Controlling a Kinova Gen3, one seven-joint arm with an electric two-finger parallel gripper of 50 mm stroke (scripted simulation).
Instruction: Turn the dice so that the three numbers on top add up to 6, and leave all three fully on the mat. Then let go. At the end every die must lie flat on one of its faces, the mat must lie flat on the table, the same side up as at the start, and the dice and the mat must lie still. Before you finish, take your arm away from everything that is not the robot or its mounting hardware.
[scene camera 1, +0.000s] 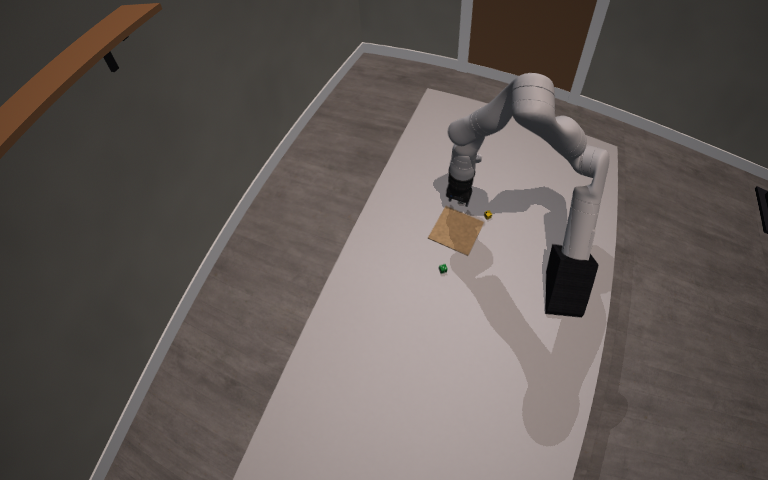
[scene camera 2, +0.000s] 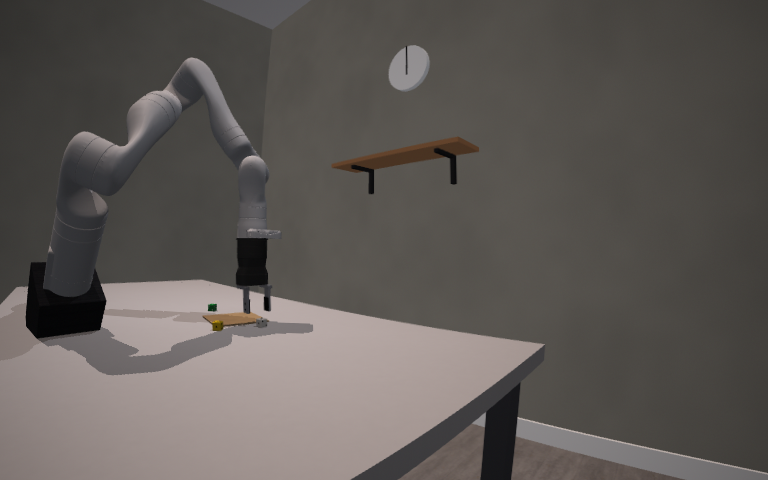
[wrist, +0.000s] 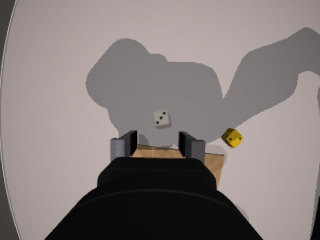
Labels:
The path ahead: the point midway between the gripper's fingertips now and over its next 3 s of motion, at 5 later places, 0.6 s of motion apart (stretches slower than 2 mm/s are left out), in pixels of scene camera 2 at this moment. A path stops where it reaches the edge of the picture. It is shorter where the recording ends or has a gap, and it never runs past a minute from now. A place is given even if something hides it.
The gripper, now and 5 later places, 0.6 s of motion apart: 257, 311; 238, 314; 214, 314; 214, 314; 211, 310; 209, 302

